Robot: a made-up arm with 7 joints. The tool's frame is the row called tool.
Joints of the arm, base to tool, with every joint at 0 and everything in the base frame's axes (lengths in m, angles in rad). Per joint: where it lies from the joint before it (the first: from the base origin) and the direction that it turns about. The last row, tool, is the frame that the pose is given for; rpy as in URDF.
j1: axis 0 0 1 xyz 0.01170 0.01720 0.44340
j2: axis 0 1 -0.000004 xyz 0.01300 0.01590 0.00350
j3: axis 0 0 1 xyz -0.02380 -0.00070 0.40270
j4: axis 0 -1 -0.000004 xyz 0.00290 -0.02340 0.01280
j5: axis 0 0.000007 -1 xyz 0.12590 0.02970 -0.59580
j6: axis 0 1 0.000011 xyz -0.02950 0.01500 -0.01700
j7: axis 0 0.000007 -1 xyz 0.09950 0.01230 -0.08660
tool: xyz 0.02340 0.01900 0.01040 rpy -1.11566 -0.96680 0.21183
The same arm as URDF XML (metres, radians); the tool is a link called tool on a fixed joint. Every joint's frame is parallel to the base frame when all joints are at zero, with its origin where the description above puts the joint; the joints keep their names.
<robot name="arm">
  <link name="base_link"/>
  <link name="link1"/>
  <link name="link2"/>
  <link name="link3"/>
  <link name="link4"/>
  <link name="link5"/>
  <link name="link6"/>
  <link name="link7"/>
  <link name="tool"/>
  <joint name="j1" type="continuous">
    <parent link="base_link"/>
    <child link="link1"/>
    <origin xyz="0.0117 0.0172 0.4434" rpy="0 0 0"/>
    <axis xyz="0 0 1"/>
  </joint>
  <joint name="j2" type="continuous">
    <parent link="link1"/>
    <child link="link2"/>
    <origin xyz="0.013 0.0159 0.0035" rpy="0 0 0"/>
    <axis xyz="0 1 0"/>
  </joint>
  <joint name="j3" type="continuous">
    <parent link="link2"/>
    <child link="link3"/>
    <origin xyz="-0.0238 -0.0007 0.4027" rpy="0 0 0"/>
    <axis xyz="0 0 1"/>
  </joint>
  <joint name="j4" type="continuous">
    <parent link="link3"/>
    <child link="link4"/>
    <origin xyz="0.0029 -0.0234 0.0128" rpy="0 0 0"/>
    <axis xyz="0 -1 0"/>
  </joint>
  <joint name="j5" type="continuous">
    <parent link="link4"/>
    <child link="link5"/>
    <origin xyz="0.1259 0.0297 -0.5958" rpy="0 0 0"/>
    <axis xyz="0 0 -1"/>
  </joint>
  <joint name="j6" type="continuous">
    <parent link="link5"/>
    <child link="link6"/>
    <origin xyz="-0.0295 0.015 -0.017" rpy="0 0 0"/>
    <axis xyz="0 1 0"/>
  </joint>
  <joint name="j7" type="continuous">
    <parent link="link6"/>
    <child link="link7"/>
    <origin xyz="0.0995 0.0123 -0.0866" rpy="0 0 0"/>
    <axis xyz="0 0 -1"/>
  </joint>
  <joint name="tool_fixed" type="fixed">
    <parent link="link7"/>
    <child link="tool"/>
    <origin xyz="0.0234 0.019 0.0104" rpy="-1.1157 -0.9668 0.2118"/>
  </joint>
</robot>

